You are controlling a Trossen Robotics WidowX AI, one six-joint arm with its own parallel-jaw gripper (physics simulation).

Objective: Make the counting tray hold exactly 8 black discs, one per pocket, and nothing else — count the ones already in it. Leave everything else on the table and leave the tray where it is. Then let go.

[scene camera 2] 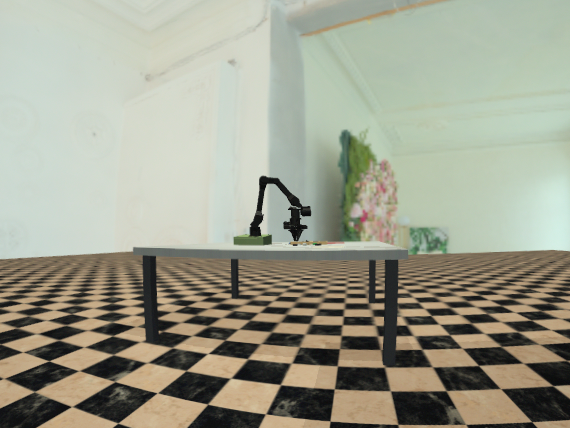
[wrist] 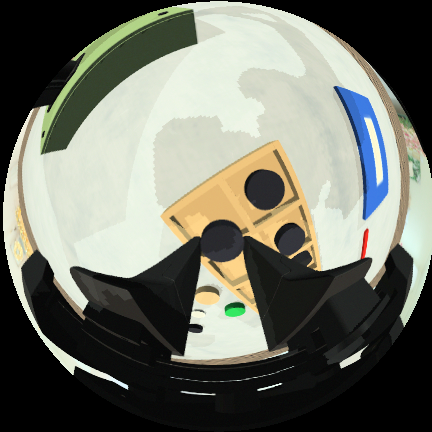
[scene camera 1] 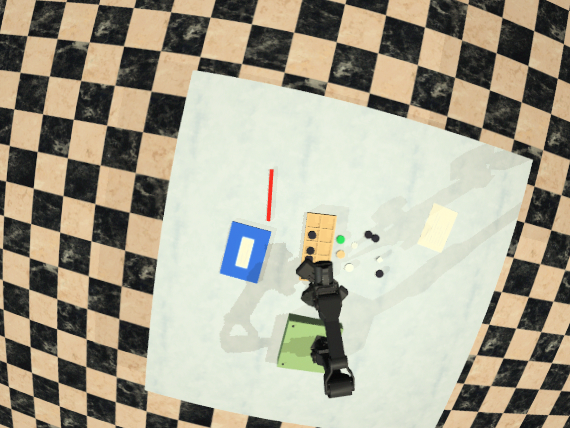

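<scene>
The tan counting tray [scene camera 1: 334,235] has two columns of pockets. Its left column in scene camera 1 holds black discs [scene camera 1: 312,235] [scene camera 1: 310,250] [scene camera 1: 308,259]; the wrist view shows discs [wrist: 264,189] [wrist: 290,239] [wrist: 302,258], including one in the nearest row, hidden by the arm in scene camera 1. My gripper [scene camera 2: 296,240] [wrist: 221,241] is shut on a black disc, low over the other column near the arm's end; its exact height and pocket alignment are unclear. Loose black discs [scene camera 1: 368,234] [scene camera 1: 375,238] [scene camera 1: 379,273] lie right of the tray.
A green disc [scene camera 1: 340,239] [wrist: 235,309], tan disc [scene camera 1: 340,254] [wrist: 207,295] and pale pieces [scene camera 1: 349,267] [scene camera 1: 354,245] [scene camera 1: 379,259] lie right of the tray. A blue rectangle [scene camera 1: 231,252] and red stick [scene camera 1: 270,195] are left, a cream sheet [scene camera 1: 438,227] far right.
</scene>
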